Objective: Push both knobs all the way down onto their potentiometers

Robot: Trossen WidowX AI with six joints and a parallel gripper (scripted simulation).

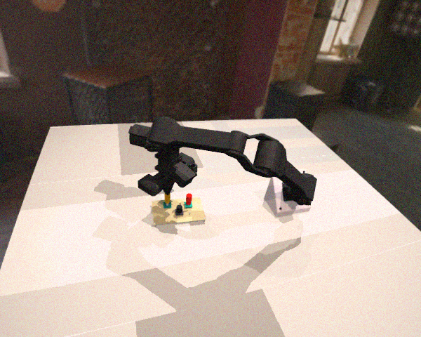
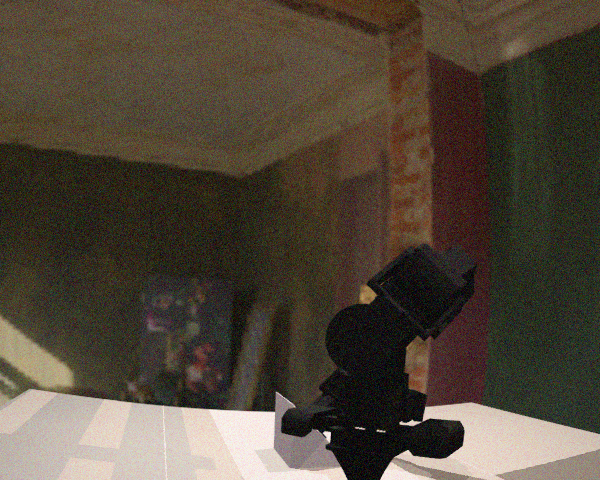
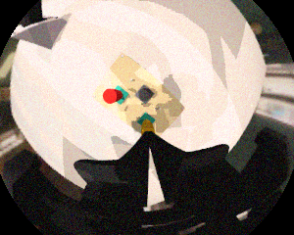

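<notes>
My gripper tip is now 20 mm above the orange knob. The rest, counted from my gripper tip: red knob: 70 mm behind, 10 mm to the left, 20 mm below.
</notes>
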